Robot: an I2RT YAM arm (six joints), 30 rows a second.
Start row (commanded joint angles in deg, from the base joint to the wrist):
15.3 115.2 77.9 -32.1 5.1 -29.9
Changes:
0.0 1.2 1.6 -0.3 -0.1 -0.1
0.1 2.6 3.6 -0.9 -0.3 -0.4
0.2 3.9 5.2 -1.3 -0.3 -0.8
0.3 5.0 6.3 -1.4 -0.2 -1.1
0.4 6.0 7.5 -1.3 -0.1 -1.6
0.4 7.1 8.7 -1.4 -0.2 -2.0
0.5 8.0 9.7 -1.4 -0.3 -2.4
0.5 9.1 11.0 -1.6 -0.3 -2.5
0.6 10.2 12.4 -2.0 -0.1 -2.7
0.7 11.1 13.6 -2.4 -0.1 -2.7
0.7 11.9 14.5 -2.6 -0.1 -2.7
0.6 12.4 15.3 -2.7 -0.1 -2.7
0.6 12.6 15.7 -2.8 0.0 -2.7
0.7 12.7 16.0 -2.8 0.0 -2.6
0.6 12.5 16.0 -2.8 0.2 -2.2
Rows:
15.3 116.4 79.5 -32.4 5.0 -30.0
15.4 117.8 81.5 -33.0 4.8 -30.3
15.5 119.1 83.1 -33.4 4.8 -30.7
15.6 120.2 84.2 -33.5 4.9 -31.0
15.7 121.2 85.4 -33.4 5.0 -31.5
15.7 122.3 86.6 -33.5 4.9 -31.9
15.8 123.2 87.6 -33.5 4.8 -32.3
15.8 124.3 88.9 -33.7 4.8 -32.4
15.9 125.4 90.3 -34.1 5.0 -32.6
16.0 126.3 91.5 -34.5 5.0 -32.6
16.0 127.1 92.4 -34.7 5.0 -32.6
15.9 127.6 93.2 -34.8 5.0 -32.6
15.9 127.8 93.6 -34.9 5.1 -32.6
16.0 127.9 93.9 -34.9 5.1 -32.5
15.9 127.7 93.9 -34.9 5.3 -32.1

